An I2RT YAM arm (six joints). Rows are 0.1 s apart.
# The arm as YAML. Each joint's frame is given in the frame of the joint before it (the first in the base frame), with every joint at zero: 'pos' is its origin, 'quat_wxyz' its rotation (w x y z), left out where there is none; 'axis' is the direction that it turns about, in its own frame. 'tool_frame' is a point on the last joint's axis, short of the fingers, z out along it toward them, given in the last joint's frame.
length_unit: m
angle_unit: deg
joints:
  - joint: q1
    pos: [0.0, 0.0, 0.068]
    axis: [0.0, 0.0, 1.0]
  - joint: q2
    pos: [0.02, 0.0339, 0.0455]
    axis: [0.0, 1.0, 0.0]
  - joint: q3
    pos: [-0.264, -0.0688, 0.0]
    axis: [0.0, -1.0, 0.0]
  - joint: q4
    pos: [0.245, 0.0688, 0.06]
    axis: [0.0, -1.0, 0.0]
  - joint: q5
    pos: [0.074, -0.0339, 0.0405]
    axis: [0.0, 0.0, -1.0]
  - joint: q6
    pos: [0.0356, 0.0, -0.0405]
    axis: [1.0, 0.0, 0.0]
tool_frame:
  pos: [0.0, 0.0, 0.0]
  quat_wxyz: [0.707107, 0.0, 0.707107, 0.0]
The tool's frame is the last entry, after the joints.
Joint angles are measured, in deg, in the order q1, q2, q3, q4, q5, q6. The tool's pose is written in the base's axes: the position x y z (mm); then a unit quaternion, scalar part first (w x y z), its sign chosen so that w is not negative. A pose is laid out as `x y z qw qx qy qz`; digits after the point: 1 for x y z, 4 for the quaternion.
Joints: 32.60 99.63 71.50 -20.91 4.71 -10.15
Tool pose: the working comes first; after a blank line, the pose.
Where each joint sits with the arm in this pose, in the base's axes (m; each line is computed from the numbers above, not from the rounded line before):
q1: 0.0000 0.0000 0.0680
q2: -0.0014 0.0393 0.1135
q3: 0.0729 0.0052 0.3738
q4: 0.2416 0.1948 0.3112
q5: 0.3265 0.2088 0.2818
q6: 0.3219 0.2024 0.2285
the tool: 0.3219 0.2024 0.2285

321.9 202.4 228.5 0.3504 -0.3278 0.8769 0.0303
